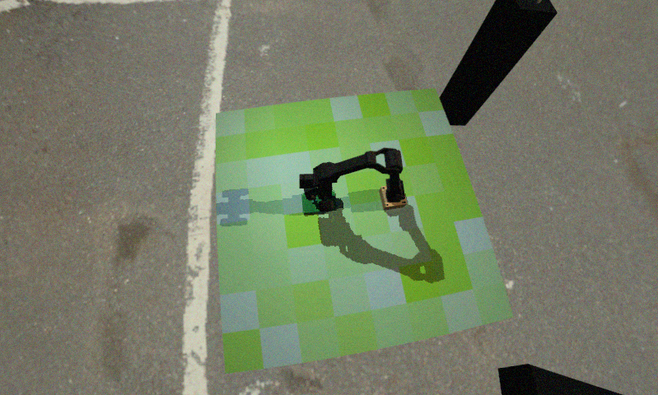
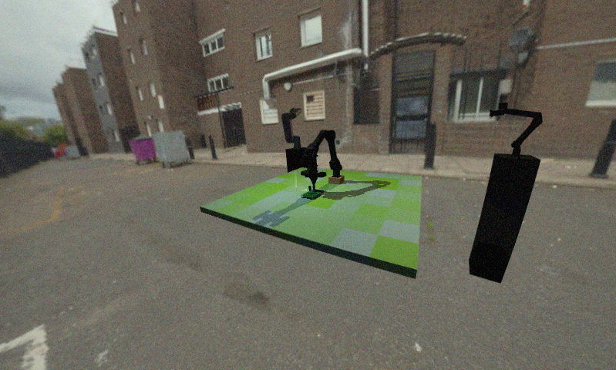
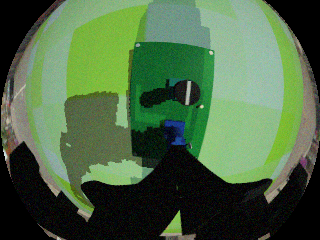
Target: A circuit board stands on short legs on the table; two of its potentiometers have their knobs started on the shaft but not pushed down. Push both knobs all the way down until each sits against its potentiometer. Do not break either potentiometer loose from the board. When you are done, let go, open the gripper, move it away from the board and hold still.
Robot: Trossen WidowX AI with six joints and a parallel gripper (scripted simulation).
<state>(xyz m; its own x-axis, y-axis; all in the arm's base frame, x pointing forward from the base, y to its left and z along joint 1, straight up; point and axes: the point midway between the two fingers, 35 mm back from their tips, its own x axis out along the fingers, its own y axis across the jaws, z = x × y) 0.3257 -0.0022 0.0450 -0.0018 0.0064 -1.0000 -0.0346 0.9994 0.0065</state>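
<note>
Right now my gripper tip is 10 mm above the blue knob. From my gripper tip the other things lie so: round dark knob (50 mm ahead, 10 mm below).
</note>
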